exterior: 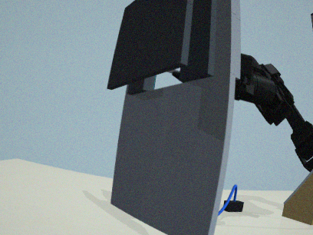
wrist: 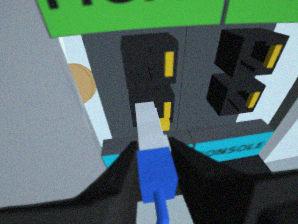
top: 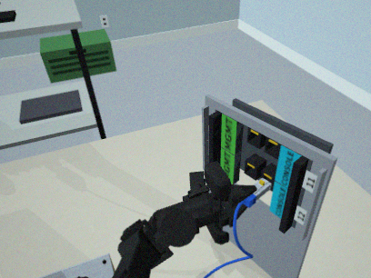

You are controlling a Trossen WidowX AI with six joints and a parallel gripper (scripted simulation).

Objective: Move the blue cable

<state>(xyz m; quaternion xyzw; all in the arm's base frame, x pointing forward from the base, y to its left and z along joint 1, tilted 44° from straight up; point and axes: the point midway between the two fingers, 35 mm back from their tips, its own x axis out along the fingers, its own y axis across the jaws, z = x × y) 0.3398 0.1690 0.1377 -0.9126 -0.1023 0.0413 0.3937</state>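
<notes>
The blue plug lies right at my gripper tip. Round my gripper tip: small black block 25 cm below, 20 cm behind, 15 cm to the right.
</notes>
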